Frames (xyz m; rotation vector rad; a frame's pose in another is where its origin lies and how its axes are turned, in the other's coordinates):
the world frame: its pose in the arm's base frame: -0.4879 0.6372 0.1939 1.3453 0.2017 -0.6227
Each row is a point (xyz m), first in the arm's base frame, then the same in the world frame.
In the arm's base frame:
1: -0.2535 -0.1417 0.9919
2: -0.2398 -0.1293 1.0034
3: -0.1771 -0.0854 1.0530
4: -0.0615 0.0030 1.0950
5: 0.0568 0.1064 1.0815
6: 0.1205 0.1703 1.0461
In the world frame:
1: 0.0451 0.7265 0.8767
2: 0.0471 0.7446 0.8647
3: 0.0616 0.8235 0.8215
4: 0.1097 0.9280 0.7230
5: 0.1822 0.9885 0.5967
6: 0.2323 0.9980 0.5142

